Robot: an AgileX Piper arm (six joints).
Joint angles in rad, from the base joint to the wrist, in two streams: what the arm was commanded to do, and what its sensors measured. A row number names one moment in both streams.
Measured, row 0:
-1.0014 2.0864 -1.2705 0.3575 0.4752 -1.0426
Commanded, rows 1 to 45:
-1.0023 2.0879 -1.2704 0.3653 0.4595 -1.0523
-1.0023 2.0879 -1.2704 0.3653 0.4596 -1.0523
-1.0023 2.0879 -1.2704 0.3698 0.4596 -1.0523
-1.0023 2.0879 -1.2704 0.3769 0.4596 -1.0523
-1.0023 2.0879 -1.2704 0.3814 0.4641 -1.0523
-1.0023 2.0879 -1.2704 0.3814 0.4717 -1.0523
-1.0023 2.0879 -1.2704 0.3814 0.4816 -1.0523
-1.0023 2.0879 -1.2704 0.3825 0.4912 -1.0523
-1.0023 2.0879 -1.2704 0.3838 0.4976 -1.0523
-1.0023 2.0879 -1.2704 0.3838 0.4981 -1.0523
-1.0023 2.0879 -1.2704 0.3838 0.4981 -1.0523
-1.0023 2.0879 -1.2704 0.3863 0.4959 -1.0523
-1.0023 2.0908 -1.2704 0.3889 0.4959 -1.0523
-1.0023 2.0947 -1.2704 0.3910 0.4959 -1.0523
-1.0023 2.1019 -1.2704 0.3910 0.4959 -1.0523
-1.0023 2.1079 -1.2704 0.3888 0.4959 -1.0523
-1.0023 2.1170 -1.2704 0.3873 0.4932 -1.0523
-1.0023 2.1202 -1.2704 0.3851 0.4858 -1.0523
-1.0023 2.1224 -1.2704 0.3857 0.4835 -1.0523
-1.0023 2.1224 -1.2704 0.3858 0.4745 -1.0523
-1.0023 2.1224 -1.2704 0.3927 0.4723 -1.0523
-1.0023 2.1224 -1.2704 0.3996 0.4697 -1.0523
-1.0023 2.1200 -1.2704 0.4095 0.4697 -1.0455
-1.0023 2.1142 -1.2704 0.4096 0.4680 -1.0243
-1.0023 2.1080 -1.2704 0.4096 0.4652 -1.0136
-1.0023 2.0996 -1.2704 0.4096 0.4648 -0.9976
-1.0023 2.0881 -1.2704 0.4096 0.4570 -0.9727
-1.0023 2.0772 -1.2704 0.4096 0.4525 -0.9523
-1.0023 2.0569 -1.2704 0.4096 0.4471 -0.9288
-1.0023 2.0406 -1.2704 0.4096 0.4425 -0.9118
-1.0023 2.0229 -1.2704 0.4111 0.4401 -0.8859
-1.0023 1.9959 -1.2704 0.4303 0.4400 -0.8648
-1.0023 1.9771 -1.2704 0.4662 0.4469 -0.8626
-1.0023 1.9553 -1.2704 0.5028 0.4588 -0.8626
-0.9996 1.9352 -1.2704 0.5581 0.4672 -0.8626
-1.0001 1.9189 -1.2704 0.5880 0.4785 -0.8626
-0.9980 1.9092 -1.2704 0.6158 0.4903 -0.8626
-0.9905 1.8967 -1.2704 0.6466 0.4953 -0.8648
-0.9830 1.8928 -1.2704 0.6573 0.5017 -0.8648
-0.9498 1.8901 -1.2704 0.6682 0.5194 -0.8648
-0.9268 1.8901 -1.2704 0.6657 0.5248 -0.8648
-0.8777 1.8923 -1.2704 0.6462 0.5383 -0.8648
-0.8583 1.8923 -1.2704 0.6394 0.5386 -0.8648
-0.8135 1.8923 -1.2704 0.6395 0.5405 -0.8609
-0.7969 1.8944 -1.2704 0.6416 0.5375 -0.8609
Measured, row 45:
-0.8643 1.8962 -1.2705 0.6474 0.5303 -0.8641
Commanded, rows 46 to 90:
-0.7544 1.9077 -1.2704 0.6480 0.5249 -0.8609
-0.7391 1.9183 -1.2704 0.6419 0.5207 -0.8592
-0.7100 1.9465 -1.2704 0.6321 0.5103 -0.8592
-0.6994 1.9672 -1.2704 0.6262 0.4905 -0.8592
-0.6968 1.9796 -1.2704 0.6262 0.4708 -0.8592
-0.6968 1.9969 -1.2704 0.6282 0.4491 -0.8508
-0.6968 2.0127 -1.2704 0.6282 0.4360 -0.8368
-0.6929 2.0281 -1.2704 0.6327 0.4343 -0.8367
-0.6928 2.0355 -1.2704 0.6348 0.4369 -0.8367
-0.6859 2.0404 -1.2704 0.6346 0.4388 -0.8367
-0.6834 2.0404 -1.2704 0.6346 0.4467 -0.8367
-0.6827 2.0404 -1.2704 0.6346 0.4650 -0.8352
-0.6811 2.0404 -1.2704 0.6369 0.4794 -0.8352
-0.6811 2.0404 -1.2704 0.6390 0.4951 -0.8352
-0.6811 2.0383 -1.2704 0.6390 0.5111 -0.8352
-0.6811 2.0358 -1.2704 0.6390 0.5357 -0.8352
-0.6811 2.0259 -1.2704 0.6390 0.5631 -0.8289
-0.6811 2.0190 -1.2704 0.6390 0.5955 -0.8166
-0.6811 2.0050 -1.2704 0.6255 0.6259 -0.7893
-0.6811 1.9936 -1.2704 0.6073 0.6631 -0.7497
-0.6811 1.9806 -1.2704 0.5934 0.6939 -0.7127
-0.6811 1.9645 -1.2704 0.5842 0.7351 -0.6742
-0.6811 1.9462 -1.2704 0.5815 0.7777 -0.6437
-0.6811 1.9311 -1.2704 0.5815 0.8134 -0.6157
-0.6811 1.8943 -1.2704 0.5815 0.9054 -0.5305
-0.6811 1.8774 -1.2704 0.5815 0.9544 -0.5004
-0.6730 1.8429 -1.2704 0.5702 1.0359 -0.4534
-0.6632 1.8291 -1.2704 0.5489 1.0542 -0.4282
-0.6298 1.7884 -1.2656 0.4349 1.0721 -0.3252
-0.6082 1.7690 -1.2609 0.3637 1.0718 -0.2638
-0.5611 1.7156 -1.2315 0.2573 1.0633 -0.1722
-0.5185 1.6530 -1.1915 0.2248 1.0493 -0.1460
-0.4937 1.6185 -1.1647 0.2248 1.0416 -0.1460
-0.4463 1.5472 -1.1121 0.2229 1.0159 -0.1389
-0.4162 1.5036 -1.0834 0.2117 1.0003 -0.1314
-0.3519 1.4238 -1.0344 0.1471 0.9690 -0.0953
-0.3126 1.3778 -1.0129 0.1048 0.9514 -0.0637
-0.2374 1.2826 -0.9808 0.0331 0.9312 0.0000
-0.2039 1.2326 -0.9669 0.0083 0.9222 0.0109
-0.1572 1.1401 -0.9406 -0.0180 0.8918 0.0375
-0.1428 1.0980 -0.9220 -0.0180 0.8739 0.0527
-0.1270 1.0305 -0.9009 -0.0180 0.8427 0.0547
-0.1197 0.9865 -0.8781 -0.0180 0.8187 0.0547
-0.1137 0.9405 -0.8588 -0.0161 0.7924 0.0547
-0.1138 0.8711 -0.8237 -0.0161 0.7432 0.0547
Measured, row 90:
-0.1366 1.0727 -0.9110 0.0066 0.8637 0.0354
